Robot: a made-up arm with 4 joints.
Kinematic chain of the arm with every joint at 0, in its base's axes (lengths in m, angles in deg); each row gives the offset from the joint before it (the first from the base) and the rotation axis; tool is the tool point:
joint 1: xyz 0 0 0.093 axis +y
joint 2: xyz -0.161 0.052 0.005 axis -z
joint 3: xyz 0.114 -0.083 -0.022 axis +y
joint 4: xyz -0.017 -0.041 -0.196 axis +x
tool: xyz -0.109 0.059 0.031
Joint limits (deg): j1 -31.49..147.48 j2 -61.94..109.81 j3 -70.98..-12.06 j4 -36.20..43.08
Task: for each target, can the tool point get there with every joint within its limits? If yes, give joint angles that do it. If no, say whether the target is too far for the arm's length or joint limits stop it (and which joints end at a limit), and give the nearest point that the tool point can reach.
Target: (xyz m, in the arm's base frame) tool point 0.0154 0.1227 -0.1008
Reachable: yes | joints 4.94 -44.86 -64.34 27.57
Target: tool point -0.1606 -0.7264 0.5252
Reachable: no: too far | nearest point -0.1050 -0.2148 0.3755 | short by 0.536 m
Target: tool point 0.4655 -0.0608 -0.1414
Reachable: no: joint limits stop it (at a limit: joint 1, joint 4) | nearest point 0.1920 -0.0149 -0.0343 | short by 0.297 m
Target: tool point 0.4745 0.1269 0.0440
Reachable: no: joint limits stop it (at a limit: joint 1, joint 3, joint 4) | nearest point 0.2001 0.0896 -0.0227 | short by 0.285 m
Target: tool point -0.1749 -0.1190 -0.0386
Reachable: yes | joints 49.72 34.30 -61.18 -21.75
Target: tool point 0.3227 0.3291 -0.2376
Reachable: no: joint limits stop it (at a limit: joint 1, joint 4) | nearest point 0.1235 0.2290 -0.0946 | short by 0.265 m
